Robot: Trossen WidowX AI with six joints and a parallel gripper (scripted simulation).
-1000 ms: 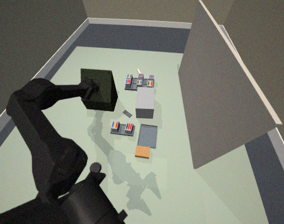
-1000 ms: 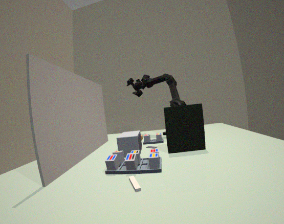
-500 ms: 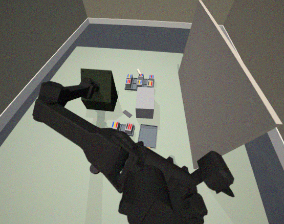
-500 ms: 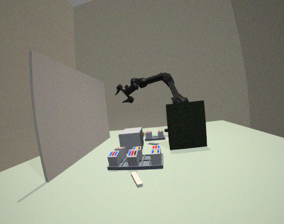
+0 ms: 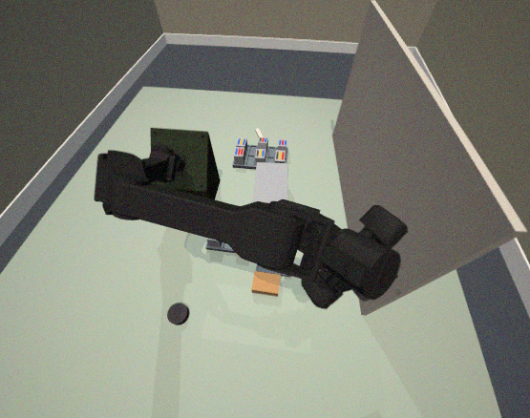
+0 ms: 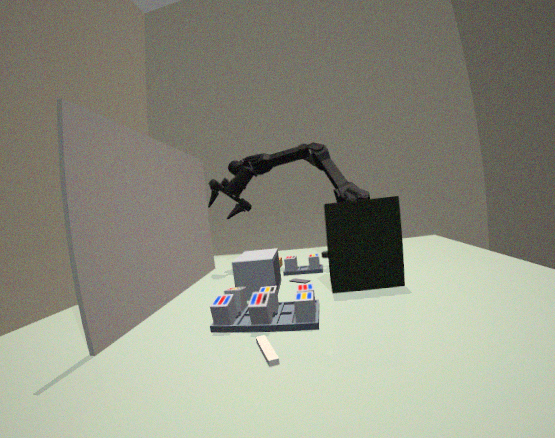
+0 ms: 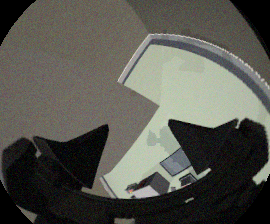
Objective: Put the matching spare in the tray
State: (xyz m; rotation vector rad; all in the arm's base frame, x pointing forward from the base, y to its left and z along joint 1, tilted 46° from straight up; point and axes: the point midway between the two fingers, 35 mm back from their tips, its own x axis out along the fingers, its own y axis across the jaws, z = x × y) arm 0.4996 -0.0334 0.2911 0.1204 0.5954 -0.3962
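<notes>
Now: gripper tip 34 cm past the rack, 8 cm to the right of it and 22 cm above it. The rest, counted from my gripper tip: mounted unit 25 cm behind, 27 cm to the left, 17 cm below; then grey tray 19 cm behind, 8 cm to the left, 22 cm below; then tall grey panel 1 cm behind, 32 cm to the left.
</notes>
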